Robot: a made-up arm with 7 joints.
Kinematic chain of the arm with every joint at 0, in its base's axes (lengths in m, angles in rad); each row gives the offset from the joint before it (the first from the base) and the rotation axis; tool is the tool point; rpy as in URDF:
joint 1: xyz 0 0 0 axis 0.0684 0.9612 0.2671
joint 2: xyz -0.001 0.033 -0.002 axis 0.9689 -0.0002 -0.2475
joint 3: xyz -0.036 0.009 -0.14 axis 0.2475 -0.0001 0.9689
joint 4: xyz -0.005 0 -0.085 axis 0.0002 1 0
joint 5: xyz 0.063 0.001 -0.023 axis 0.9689 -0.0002 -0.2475
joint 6: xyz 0.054 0 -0.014 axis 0.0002 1 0
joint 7: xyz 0.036 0 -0.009 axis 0.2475 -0.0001 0.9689
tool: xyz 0 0 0 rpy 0 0.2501 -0.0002
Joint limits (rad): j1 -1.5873..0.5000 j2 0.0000..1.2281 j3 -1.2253..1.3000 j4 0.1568..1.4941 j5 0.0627..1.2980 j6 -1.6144..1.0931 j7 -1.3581..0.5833
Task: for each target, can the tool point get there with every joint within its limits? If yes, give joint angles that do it. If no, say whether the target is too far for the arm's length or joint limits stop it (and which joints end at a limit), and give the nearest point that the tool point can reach.
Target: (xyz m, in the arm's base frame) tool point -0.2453 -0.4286 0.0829
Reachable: no: too far | nearest point -0.1354 -0.1136 -0.2031 | short by 0.439 m
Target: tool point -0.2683 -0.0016 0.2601
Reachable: no: joint limits stop it (at a limit: joint 1, joint 2, joint 4, joint 5) | nearest point 0.0682 0.2537 0.1488 | short by 0.437 m
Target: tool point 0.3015 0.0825 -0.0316
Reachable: yes | joints -1.1943 0.7635 -0.4894 0.4237 0.2368 -1.2342 -0.9681
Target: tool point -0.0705 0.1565 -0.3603
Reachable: yes | joints 0.1069 0.2158 0.4688 1.1753 0.1714 -0.0101 -0.5055
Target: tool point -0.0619 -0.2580 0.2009
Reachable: no: joint limits stop it (at a limit: joint 1, joint 2, joint 4, joint 5) | nearest point 0.2069 -0.1583 0.0193 | short by 0.339 m
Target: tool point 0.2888 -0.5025 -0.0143
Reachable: no: too far | nearest point 0.2443 -0.1961 -0.0428 | short by 0.311 m
